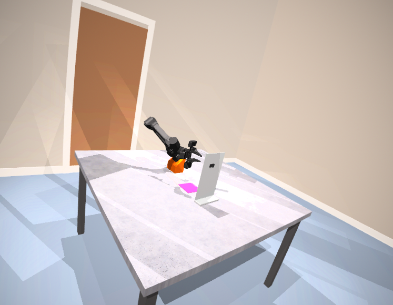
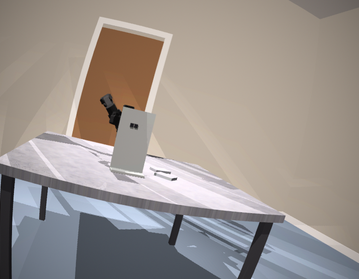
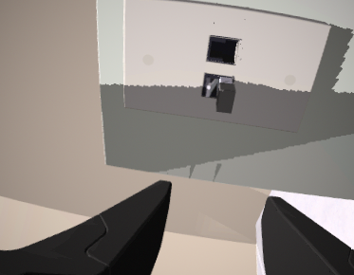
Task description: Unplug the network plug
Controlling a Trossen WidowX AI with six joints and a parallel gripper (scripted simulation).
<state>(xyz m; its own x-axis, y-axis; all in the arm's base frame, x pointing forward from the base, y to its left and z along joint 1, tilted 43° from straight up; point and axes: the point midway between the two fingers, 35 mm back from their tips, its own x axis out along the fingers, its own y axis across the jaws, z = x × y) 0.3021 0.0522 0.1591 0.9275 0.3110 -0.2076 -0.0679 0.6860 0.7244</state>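
The grey network plug is 9 cm ahead of my gripper tip and 1 cm to the left of it. The rest, counted from my gripper tip: magenta marked square 5 cm behind, 1 cm to the left, 23 cm below; grey panel 11 cm ahead, 1 cm to the left, 9 cm below.
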